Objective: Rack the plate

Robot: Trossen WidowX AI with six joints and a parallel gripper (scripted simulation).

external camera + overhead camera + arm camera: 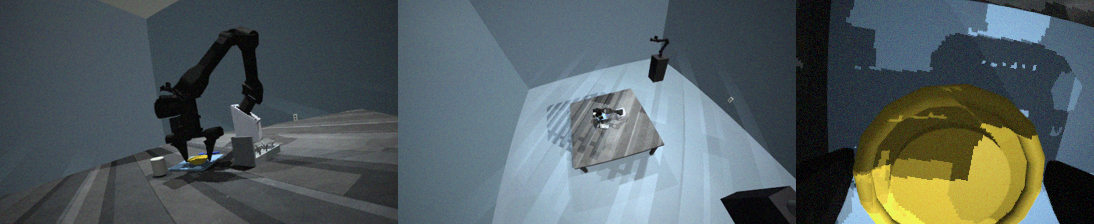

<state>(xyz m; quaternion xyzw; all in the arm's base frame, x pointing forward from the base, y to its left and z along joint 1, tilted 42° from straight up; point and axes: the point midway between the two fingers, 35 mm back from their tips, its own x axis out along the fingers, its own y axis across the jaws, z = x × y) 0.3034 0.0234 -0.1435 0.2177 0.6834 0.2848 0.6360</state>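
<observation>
Now: the light blue mat 10 mm behind my gripper tip, 10 mm to the right of it and 10 mm below it. Round my gripper tip: yellow plate: 10 mm above; then white cup: 90 mm ahead, 80 mm to the right, 10 mm above; then dish rack: 20 mm behind, 190 mm to the left, 10 mm above.
</observation>
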